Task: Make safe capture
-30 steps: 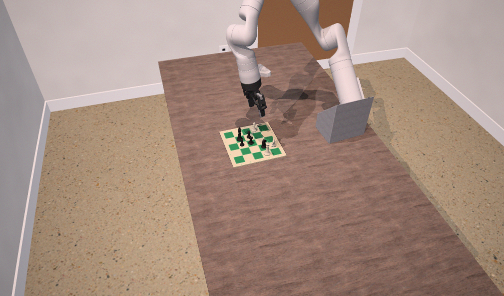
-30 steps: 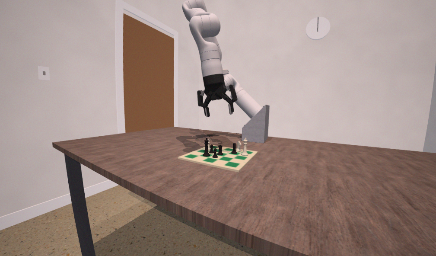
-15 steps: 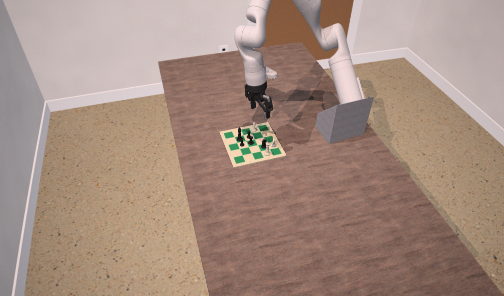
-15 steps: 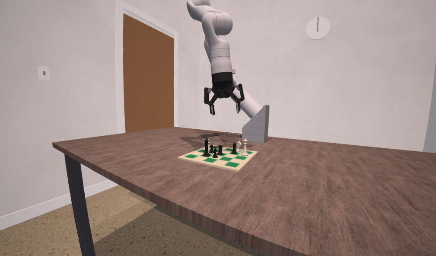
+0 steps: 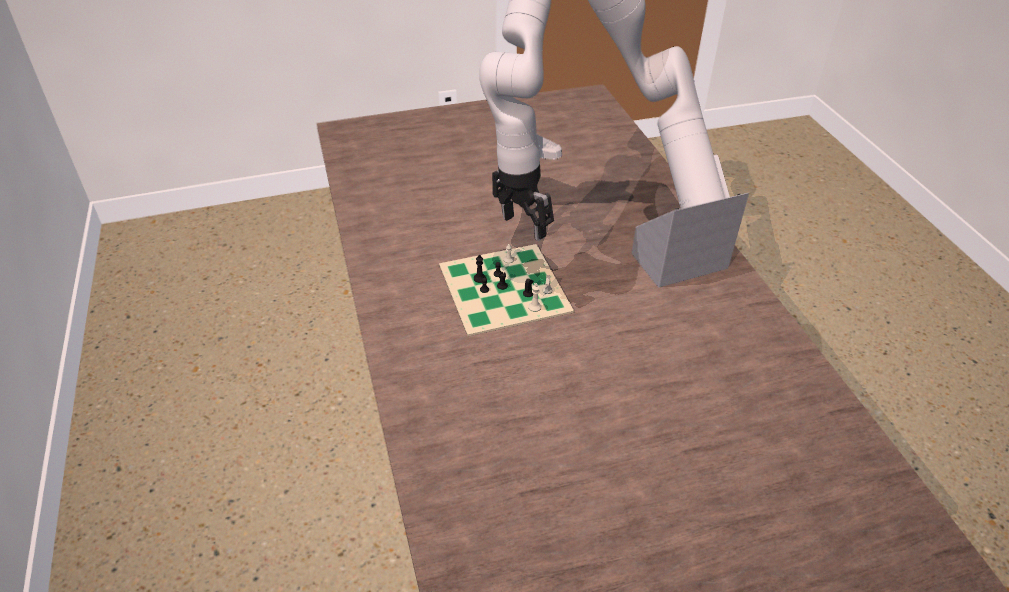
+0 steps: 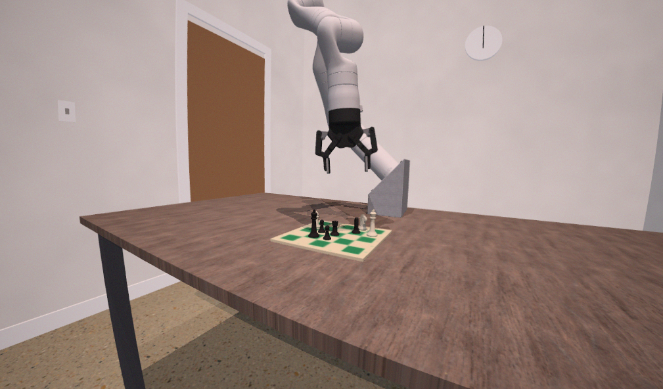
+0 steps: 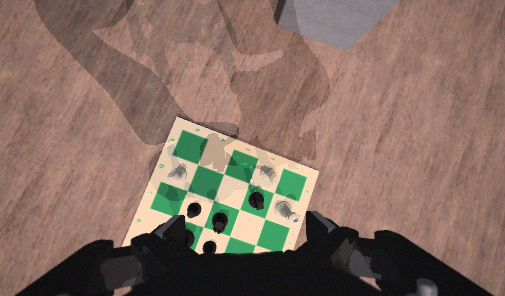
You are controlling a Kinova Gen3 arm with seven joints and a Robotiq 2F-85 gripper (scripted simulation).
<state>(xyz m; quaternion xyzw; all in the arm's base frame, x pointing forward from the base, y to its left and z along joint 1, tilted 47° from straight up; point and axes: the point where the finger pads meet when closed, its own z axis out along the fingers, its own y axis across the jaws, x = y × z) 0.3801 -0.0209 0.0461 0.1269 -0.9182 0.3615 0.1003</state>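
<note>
Right now my hand is 16 cm above the cream chessboard, 3 cm short of it and 1 cm to the left of it. Also, from my hand: white pawn: 13 cm below, 8 cm to the right, 1 cm behind; black king: 12 cm below, 7 cm ahead, 5 cm to the right.
</note>
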